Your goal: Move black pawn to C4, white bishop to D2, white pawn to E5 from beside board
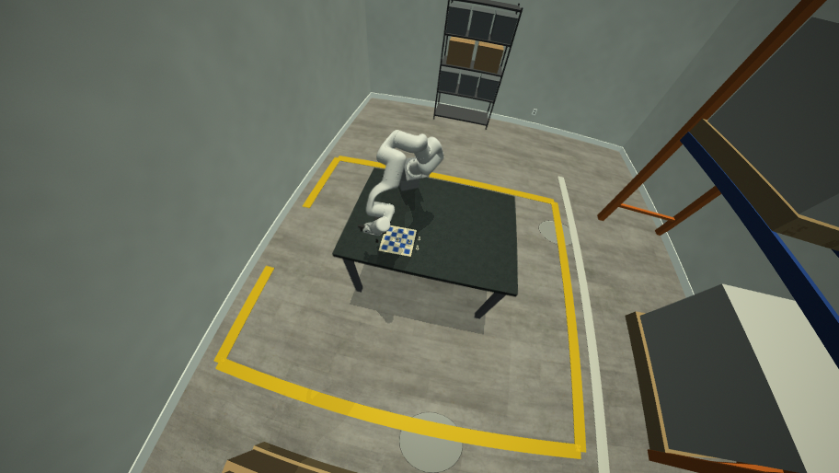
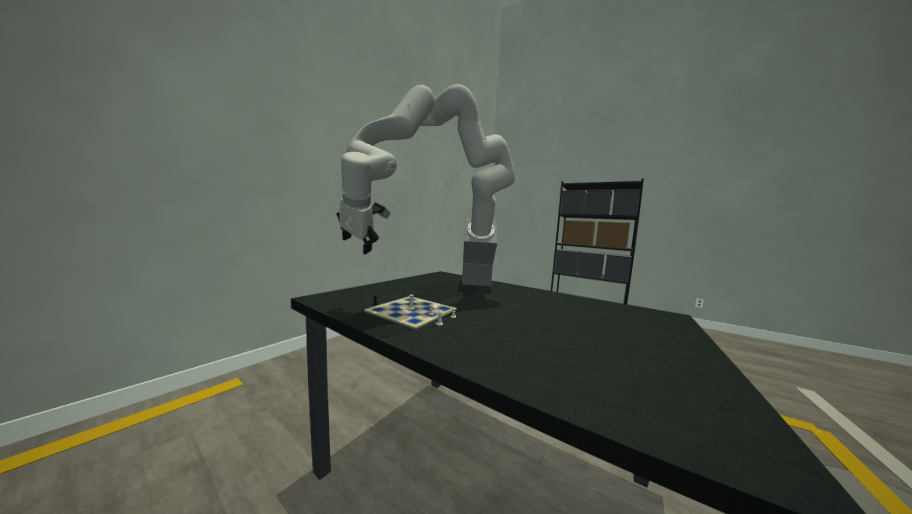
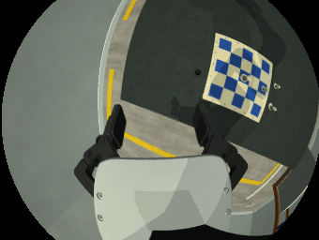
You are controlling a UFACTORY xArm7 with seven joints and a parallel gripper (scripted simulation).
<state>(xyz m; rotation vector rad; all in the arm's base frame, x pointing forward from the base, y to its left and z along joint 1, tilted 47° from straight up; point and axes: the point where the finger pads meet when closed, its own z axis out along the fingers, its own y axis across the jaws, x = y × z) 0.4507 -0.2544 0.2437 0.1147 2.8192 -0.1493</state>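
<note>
Right now the black pawn is 70 mm behind my hand, 10 mm to the left of it and 200 mm below it. The rest, counted from my hand: white piece: 110 mm behind, 140 mm to the left, 190 mm below; then cream chessboard: 120 mm behind, 140 mm to the left, 210 mm below.
</note>
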